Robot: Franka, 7 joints.
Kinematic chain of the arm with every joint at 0, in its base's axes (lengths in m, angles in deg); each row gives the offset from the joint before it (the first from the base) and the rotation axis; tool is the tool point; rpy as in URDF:
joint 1: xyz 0 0 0.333 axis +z
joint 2: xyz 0 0 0 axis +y
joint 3: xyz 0 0 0.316 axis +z
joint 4: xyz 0.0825 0 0 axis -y
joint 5: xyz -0.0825 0 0.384 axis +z
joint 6: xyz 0 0 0 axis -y
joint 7: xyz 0.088 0 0 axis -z
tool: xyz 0 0 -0.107 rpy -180 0 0
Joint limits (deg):
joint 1: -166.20..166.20
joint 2: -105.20..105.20
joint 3: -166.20..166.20
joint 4: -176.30..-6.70
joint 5: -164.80..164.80
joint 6: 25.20..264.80
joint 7: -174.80..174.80
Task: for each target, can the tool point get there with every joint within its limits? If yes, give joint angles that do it. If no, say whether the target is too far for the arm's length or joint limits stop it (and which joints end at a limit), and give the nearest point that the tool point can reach.
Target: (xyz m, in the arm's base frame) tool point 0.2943 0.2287 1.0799
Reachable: yes | joints -25.70 27.97 127.41 -44.01 103.71 158.27 61.29
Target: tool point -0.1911 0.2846 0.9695
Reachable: yes | joints -33.38 -38.87 -1.33 -25.89 99.04 44.61 -90.03
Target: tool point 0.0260 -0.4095 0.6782
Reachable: yes | joints -14.57 67.16 -112.68 -97.14 -44.65 51.24 -90.75
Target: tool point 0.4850 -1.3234 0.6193
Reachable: no: too far | nearest point 0.2893 -0.7894 0.5038 | short by 0.580 m
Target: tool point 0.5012 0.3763 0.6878
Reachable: yes | joints -7.18 81.06 109.31 -80.01 -78.08 203.42 148.51
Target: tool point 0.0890 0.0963 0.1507
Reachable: yes | joints 112.32 -88.90 -140.46 -152.72 -9.88 54.72 -2.34
